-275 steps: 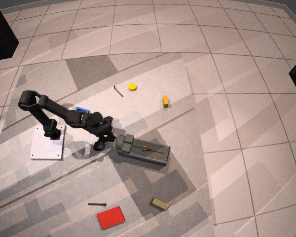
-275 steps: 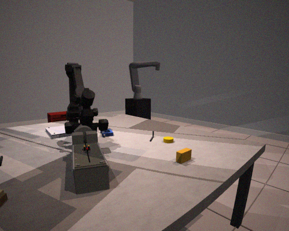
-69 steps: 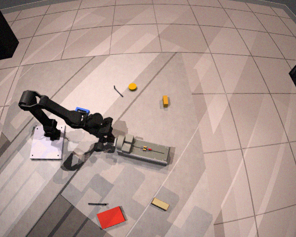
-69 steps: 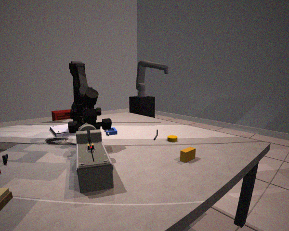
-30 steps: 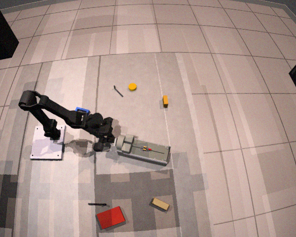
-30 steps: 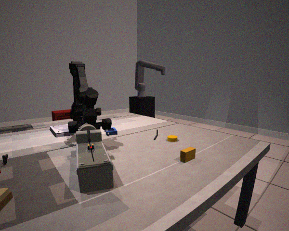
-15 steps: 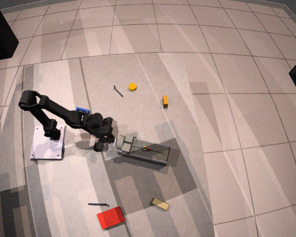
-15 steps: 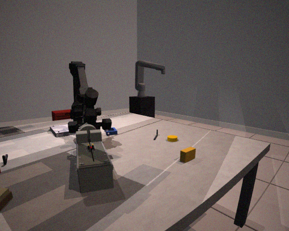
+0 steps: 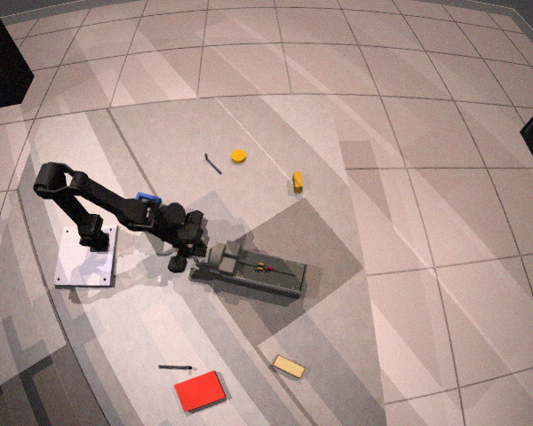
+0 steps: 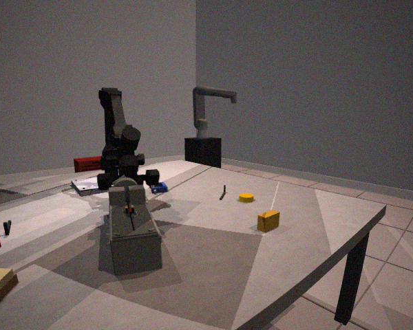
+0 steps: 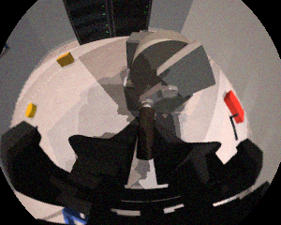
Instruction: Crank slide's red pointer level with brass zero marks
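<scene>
My gripper tip is now 2 cm below the dark crank handle, 2 cm past it and 1 cm to the right of it. Also, from my gripper tip: blue block: 21 cm behind, 20 cm to the left, 3 cm below; then bent black rod: 36 cm to the left, 3 cm below; then red pointer: 18 cm ahead, 7 cm to the right, 4 cm above.
</scene>
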